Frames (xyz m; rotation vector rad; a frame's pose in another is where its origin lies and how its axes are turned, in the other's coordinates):
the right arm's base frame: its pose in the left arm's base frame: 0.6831 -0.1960 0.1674 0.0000 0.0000 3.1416
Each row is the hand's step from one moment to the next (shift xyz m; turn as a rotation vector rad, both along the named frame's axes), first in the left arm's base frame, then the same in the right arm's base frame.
Working: the left arm's base frame: its pose in the right arm's base frame: 0.6831 -0.1960 -0.1674 0.0000 0.0000 3.1416

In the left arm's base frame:
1: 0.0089 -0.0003 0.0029 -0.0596 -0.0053 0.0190
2: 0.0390 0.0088 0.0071 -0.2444 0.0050 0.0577
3: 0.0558 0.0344 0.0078 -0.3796 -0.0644 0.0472
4: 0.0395 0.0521 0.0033 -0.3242 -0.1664 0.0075
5: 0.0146 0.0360 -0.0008 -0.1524 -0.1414 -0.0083
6: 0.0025 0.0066 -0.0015 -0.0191 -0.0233 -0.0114
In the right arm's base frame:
1: -0.0089 0.0003 0.0029 0.0596 0.0053 0.0190
2: -0.0390 -0.0088 0.0071 0.2444 -0.0050 0.0577
3: -0.0558 -0.0344 0.0078 0.3796 0.0644 0.0472
4: -0.0395 -0.0521 0.0033 0.3242 0.1664 0.0075
5: -0.0146 -0.0360 -0.0008 0.1524 0.1414 -0.0083
6: -0.0025 -0.0066 -0.0015 0.0191 0.0233 -0.0114

